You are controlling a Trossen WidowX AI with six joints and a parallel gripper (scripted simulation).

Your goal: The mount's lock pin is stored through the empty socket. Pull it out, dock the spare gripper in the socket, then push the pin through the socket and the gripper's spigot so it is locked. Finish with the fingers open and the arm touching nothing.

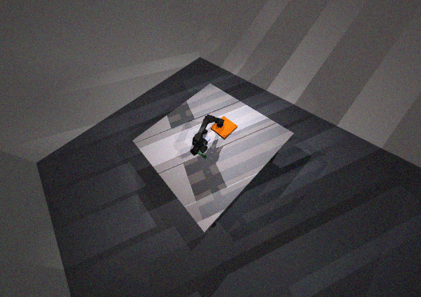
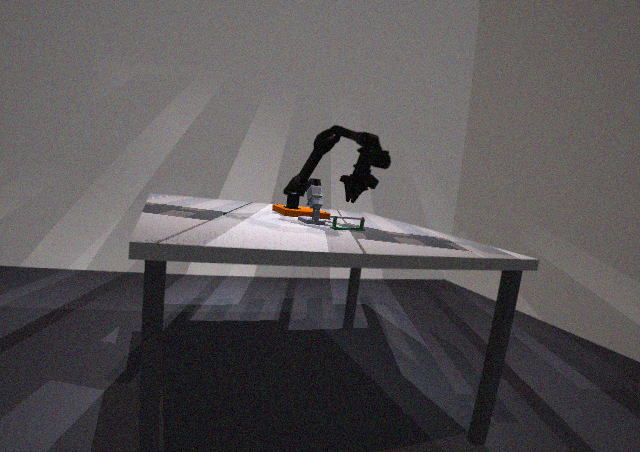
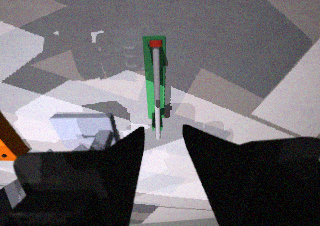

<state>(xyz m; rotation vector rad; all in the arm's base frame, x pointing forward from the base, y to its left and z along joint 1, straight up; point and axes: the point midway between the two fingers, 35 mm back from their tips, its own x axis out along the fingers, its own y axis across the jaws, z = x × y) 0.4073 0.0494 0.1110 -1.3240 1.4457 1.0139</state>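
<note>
Right now the green cradle is 8 cm below my gripper tip and 1 cm to the left of it. From my gripper tip the other things lie so: grey mount socket (14 cm behind, 7 cm to the right, 5 cm below); spare gripper (16 cm behind, 7 cm to the right, 1 cm above).
</note>
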